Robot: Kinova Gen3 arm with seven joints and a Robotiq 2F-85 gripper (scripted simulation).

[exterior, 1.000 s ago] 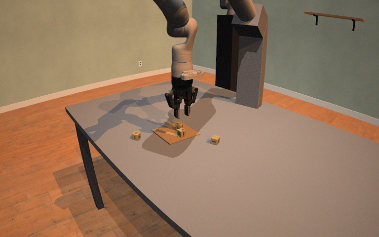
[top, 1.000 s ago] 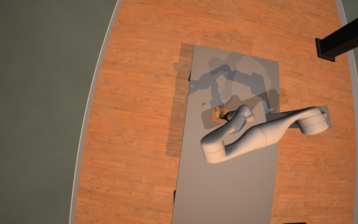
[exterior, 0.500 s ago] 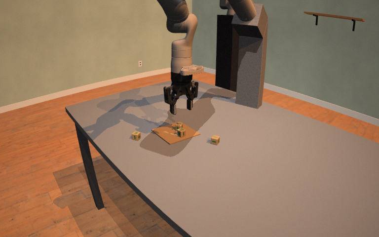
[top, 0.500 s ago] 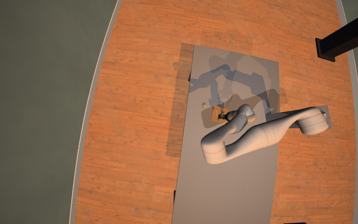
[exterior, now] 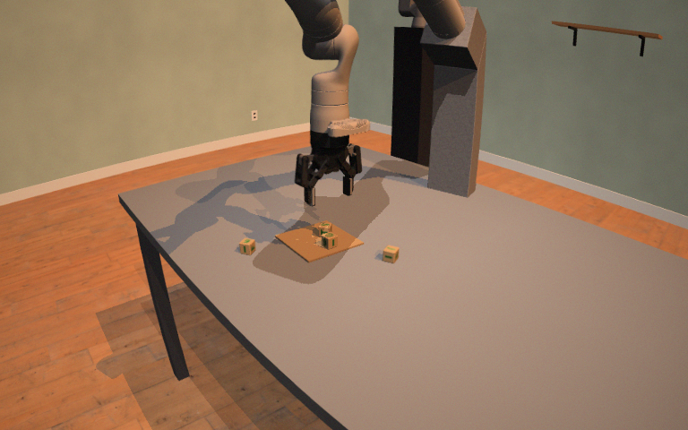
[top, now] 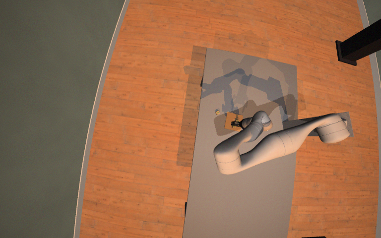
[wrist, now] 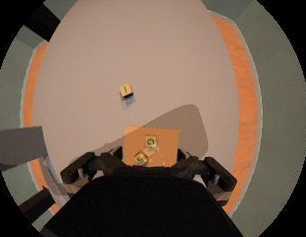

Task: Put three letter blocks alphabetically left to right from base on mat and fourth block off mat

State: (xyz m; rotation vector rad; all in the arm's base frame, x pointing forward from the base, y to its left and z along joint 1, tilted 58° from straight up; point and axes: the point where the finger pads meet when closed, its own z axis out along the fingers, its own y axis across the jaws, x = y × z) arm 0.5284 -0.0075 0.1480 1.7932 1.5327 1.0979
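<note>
My gripper is now 11 cm above the mat and 4 cm to the left of it.
</note>
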